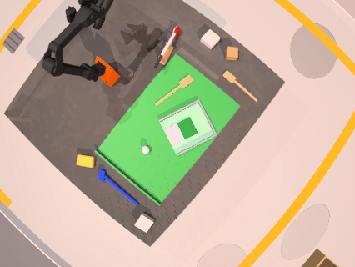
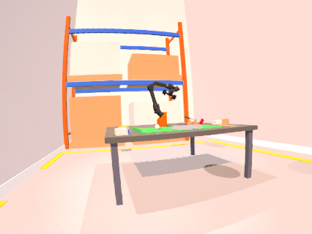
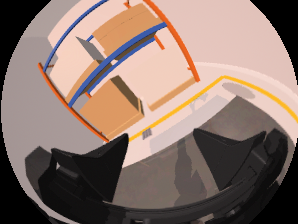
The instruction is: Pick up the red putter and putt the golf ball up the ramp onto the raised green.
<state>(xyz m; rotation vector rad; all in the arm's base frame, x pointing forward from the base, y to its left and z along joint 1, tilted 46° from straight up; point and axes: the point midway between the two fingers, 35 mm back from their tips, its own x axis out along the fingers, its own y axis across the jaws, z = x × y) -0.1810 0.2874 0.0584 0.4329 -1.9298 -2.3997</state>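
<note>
Now: the red putter 40 cm ahead of my gripper tip, 30 cm below it and 17 cm to the left of it. From my gripper tip the other things lie so: white golf ball (68 cm ahead, 34 cm to the right, 34 cm below); then tan block (70 cm ahead, 39 cm to the left, 33 cm below); then yellow block (63 cm to the right, 44 cm ahead, 35 cm below).
</note>
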